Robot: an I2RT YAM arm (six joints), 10 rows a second.
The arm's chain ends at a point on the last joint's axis. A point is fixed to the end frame.
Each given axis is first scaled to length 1.
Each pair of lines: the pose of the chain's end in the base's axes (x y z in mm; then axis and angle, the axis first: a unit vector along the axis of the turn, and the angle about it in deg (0 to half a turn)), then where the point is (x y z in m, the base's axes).
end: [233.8, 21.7, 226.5, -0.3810, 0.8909, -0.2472, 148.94]
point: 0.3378 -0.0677 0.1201
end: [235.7, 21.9, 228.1, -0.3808, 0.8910, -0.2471, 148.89]
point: 0.3397 -0.0674 0.1217
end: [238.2, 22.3, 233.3, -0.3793, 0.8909, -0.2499, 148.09]
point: 0.3438 -0.0669 0.1284
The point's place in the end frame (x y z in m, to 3 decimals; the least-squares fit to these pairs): 0.037 -0.043 0.164
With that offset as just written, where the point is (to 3 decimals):
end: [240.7, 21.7, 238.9, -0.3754, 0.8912, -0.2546, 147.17]
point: 0.348 -0.068 0.136
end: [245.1, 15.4, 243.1, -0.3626, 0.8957, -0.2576, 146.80]
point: 0.351 -0.076 0.141
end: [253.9, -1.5, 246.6, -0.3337, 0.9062, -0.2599, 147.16]
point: 0.355 -0.098 0.143
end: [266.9, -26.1, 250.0, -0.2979, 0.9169, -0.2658, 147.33]
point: 0.362 -0.128 0.147
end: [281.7, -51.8, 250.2, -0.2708, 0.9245, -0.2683, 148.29]
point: 0.371 -0.158 0.145
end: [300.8, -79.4, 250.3, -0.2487, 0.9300, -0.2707, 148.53]
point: 0.386 -0.188 0.145
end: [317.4, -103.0, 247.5, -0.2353, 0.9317, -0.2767, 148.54]
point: 0.400 -0.214 0.143
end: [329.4, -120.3, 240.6, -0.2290, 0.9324, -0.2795, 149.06]
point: 0.410 -0.233 0.136
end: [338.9, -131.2, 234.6, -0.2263, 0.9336, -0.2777, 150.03]
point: 0.417 -0.244 0.129
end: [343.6, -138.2, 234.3, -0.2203, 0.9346, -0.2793, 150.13]
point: 0.421 -0.252 0.129
